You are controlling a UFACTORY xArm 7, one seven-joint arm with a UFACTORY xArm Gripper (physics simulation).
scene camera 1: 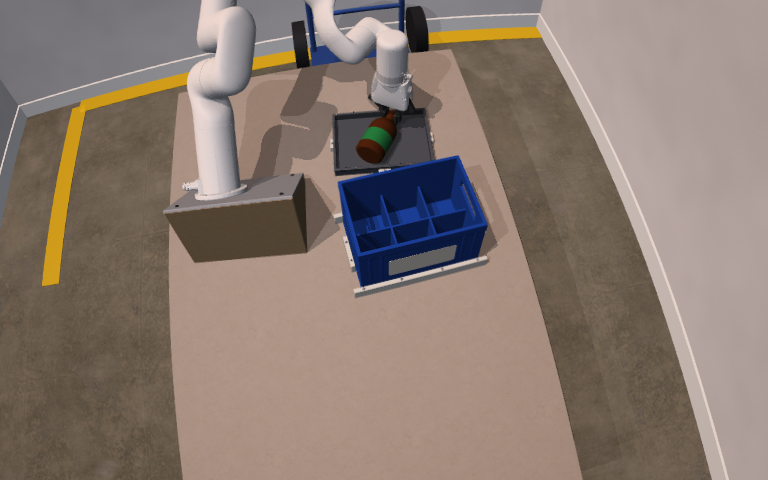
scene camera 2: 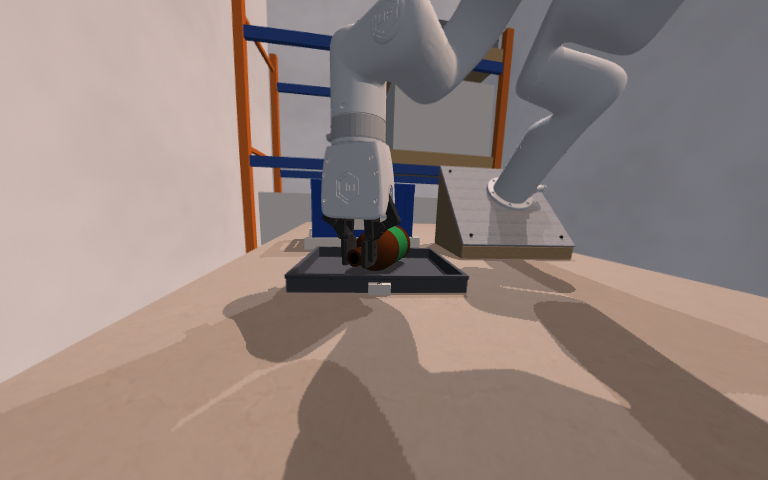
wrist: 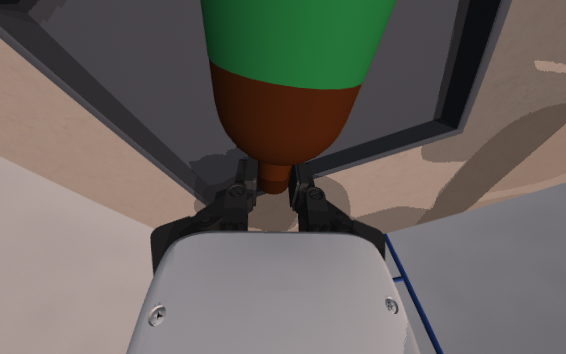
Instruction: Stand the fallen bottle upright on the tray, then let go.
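Where they show: gripper, fingertip midpoint: (scene camera 1: 391, 120) (scene camera 2: 359, 264); arm's base, origin of the base link: (scene camera 1: 221, 193) (scene camera 2: 508, 194).
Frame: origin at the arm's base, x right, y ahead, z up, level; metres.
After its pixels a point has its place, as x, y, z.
Observation:
The brown bottle with a green label (scene camera 1: 376, 136) {-0.142, 0.382, -0.080} (scene camera 2: 400, 243) {-0.184, 0.361, -0.106} (wrist: 295, 45) {-0.159, 0.390, -0.080} lies on its side in the dark tray (scene camera 1: 410, 150) {-0.137, 0.469, -0.154} (scene camera 2: 328, 284) {-0.266, 0.481, -0.147} (wrist: 125, 75) {-0.129, 0.495, -0.153}. It lies diagonally, and in scene camera 1 its neck points to the back right, near the tray's back wall. My gripper (scene camera 1: 390, 117) {-0.230, 0.437, -0.130} (scene camera 2: 356, 260) {-0.230, 0.437, -0.130} (wrist: 274, 159) {-0.230, 0.437, -0.130} points down over that end and is shut on the bottle's neck, one finger on each side. In the wrist view the mouth end shows between the two fingers. The bottle's base is cut off at the top of the wrist view.
A blue crate with compartments (scene camera 1: 373, 268) {0.223, 0.306, -0.054} (scene camera 2: 404, 209) {0.038, 0.292, -0.052} stands close beside the tray, with white strips (scene camera 1: 421, 277) {0.228, 0.411, -0.134} along its foot. The arm's wooden pedestal (scene camera 1: 243, 232) {0.090, 0.040, -0.036} stands to the left in scene camera 1. A blue hand truck (scene camera 1: 334, 56) is behind, and an orange-posted rack (scene camera 2: 243, 141) shows in scene camera 2.

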